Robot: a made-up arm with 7 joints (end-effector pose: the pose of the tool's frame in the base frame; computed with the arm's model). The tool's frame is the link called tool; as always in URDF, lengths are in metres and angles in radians. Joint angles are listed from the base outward.
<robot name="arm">
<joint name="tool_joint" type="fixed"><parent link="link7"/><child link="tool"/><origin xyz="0 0 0" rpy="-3.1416 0 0"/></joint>
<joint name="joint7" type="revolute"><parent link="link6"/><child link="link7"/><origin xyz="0.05 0 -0.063" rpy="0 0 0"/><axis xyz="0 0.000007 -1"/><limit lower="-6.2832" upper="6.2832"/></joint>
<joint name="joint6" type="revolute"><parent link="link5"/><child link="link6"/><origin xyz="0 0 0" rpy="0 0 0"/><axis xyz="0 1 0.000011"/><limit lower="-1.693" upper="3.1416"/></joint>
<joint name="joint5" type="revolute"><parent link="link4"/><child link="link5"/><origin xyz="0.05 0 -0.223" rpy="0 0 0"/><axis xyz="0 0.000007 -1"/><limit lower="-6.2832" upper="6.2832"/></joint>
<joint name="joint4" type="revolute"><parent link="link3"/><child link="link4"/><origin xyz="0.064 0 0" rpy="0 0 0"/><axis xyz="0 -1 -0.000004"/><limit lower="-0.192" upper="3.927"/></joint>
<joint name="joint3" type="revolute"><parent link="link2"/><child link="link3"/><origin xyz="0 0 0.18" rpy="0 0 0"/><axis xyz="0 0 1"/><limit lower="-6.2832" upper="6.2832"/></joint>
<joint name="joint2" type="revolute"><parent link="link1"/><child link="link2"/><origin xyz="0 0 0" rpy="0 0 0"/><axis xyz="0 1 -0.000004"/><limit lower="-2.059" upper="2.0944"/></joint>
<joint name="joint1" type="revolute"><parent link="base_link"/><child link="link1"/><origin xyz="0 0 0.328" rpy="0 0 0"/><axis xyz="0 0 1"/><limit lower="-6.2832" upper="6.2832"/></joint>
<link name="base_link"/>
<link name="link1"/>
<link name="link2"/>
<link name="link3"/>
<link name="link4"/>
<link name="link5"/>
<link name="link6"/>
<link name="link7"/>
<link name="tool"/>
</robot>
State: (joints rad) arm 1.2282 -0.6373 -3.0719 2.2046 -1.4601 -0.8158 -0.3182
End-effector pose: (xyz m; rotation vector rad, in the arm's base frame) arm -0.0400 -0.3930 0.4962 1.3688 0.5271 0.2538
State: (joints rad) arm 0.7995 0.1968 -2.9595 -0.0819 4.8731 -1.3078 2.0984
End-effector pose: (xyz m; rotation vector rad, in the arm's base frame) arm -0.0014 -0.1328 0.3314 -0.3928 2.0420 -1.2971
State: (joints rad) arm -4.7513 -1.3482 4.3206 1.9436 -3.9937 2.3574 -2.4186
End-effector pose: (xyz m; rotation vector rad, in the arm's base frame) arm 0.2177 -0.3602 0.3762 0.9150 -0.0614 -2.9749
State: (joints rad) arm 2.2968 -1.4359 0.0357 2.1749 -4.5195 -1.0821 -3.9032
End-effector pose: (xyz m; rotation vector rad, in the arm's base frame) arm 0.2479 -0.1740 0.5884 -1.2387 -0.5841 -2.3979
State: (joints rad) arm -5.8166 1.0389 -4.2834 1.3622 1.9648 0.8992 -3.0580
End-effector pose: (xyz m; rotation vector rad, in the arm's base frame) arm -0.0918 0.3233 0.5620 0.0370 -0.4804 -0.7059
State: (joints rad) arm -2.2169 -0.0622 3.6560 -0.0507 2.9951 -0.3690 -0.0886
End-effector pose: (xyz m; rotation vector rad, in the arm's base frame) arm 0.0111 0.0263 0.2437 2.0438 -1.8254 0.3987
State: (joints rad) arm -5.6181 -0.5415 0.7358 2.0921 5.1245 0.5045 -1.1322
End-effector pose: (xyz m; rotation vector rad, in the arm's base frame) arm -0.1391 0.1571 0.7623 -0.0766 0.8992 1.7649
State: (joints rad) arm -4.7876 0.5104 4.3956 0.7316 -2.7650 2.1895 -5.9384
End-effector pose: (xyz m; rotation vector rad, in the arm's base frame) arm 0.2785 -0.0835 0.4709 -0.1691 0.0607 -0.3195
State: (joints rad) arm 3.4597 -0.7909 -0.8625 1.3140 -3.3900 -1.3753 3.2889
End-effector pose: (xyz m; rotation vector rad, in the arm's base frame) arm -0.0784 0.1775 0.5093 -0.8699 -2.4483 0.3344
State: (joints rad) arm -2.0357 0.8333 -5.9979 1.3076 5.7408 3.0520 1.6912
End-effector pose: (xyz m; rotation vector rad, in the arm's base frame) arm -0.0817 -0.2421 0.2570 -0.0477 -0.8734 -2.6765
